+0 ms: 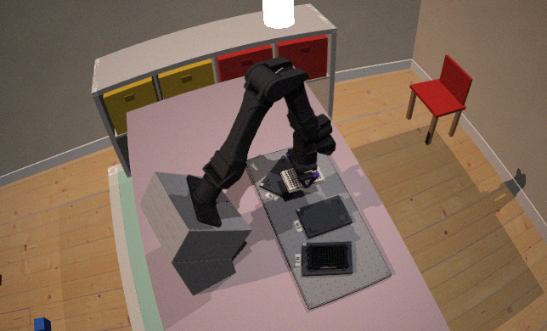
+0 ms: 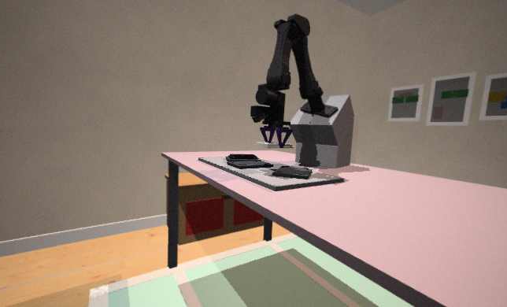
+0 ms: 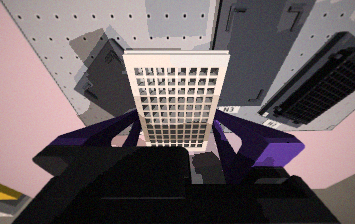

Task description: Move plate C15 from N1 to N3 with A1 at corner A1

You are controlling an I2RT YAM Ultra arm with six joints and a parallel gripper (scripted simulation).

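Now: the dark landing nest N3 6 cm ahead of my hand, 11 cm to the right of it and 9 cm below it. Round my hand: dark plate nest N1 (4 cm behind, 8 cm to the left, 9 cm below); then deck label (10 cm behind, 1 cm to the left, 10 cm below); then white 96-well plate C15 (right at my hand).
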